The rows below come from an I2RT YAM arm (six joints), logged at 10 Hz.
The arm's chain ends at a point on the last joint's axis. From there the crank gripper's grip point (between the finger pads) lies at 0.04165 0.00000 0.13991 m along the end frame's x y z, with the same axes.
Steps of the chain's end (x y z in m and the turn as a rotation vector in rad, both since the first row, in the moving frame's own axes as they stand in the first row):
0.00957 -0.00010 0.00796 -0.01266 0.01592 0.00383
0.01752 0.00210 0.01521 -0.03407 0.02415 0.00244
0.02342 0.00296 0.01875 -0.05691 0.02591 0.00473
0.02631 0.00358 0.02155 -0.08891 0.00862 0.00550
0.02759 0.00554 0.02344 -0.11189 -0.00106 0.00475
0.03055 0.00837 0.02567 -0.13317 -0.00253 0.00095
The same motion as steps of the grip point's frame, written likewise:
0.01179 0.00183 0.00727 -0.01266 0.01592 0.00383
0.02088 0.00695 0.01408 -0.03407 0.02415 0.00244
0.02701 0.01109 0.01739 -0.05691 0.02591 0.00473
0.02748 0.01622 0.02062 -0.08891 0.00862 0.00550
0.02740 0.02136 0.02260 -0.11189 -0.00106 0.00475
0.03019 0.02699 0.02453 -0.13317 -0.00253 0.00095

